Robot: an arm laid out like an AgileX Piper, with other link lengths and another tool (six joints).
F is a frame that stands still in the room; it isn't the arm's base.
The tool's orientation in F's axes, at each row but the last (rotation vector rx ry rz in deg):
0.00 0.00 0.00
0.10 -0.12 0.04
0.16 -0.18 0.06
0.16 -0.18 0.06
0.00 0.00 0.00
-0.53 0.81 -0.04
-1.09 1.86 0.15
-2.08 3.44 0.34
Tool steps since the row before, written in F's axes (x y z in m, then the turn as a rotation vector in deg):
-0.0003 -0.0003 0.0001 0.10 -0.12 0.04
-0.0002 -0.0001 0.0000 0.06 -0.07 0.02
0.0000 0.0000 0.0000 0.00 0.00 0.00
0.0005 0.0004 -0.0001 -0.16 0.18 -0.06
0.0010 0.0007 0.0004 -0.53 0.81 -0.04
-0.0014 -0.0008 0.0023 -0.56 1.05 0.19
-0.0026 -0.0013 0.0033 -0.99 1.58 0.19
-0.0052 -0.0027 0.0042 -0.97 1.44 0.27
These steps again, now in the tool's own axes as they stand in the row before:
-0.0003 -0.0003 0.0001 0.10 -0.12 0.04
-0.0002 -0.0001 0.0000 0.06 -0.07 0.02
0.0000 0.0000 0.0000 0.00 0.00 0.00
0.0005 0.0004 -0.0001 -0.16 0.18 -0.06
0.0010 0.0007 0.0004 -0.53 0.81 -0.04
-0.0014 -0.0008 0.0023 -0.56 1.05 0.19
-0.0027 -0.0014 0.0032 -0.99 1.58 0.19
-0.0055 -0.0028 0.0038 -0.98 1.44 0.26

